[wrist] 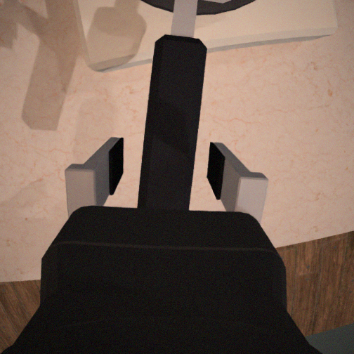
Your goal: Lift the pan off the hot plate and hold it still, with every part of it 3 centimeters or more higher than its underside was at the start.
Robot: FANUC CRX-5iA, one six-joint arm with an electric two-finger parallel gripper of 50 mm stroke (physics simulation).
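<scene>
The pan's long black handle [173, 115] runs from the top of the view down between the fingers and under the gripper's body. A grey metal neck [184, 20] joins it to the pan at the top edge; most of the pan is out of view. Part of the pale hot plate [280, 25] shows at the top, with the edge of a dark round burner [220, 8] on it. My gripper [165, 157] is open, one finger on each side of the handle, with a gap on both sides. The fingertips' height relative to the handle is hard to tell.
The pale, veined table top [280, 100] lies under the handle. Its front edge crosses the lower part of the view, with brown wooden floor [320, 270] beyond. Shadows fall on the table and the hot plate at the upper left.
</scene>
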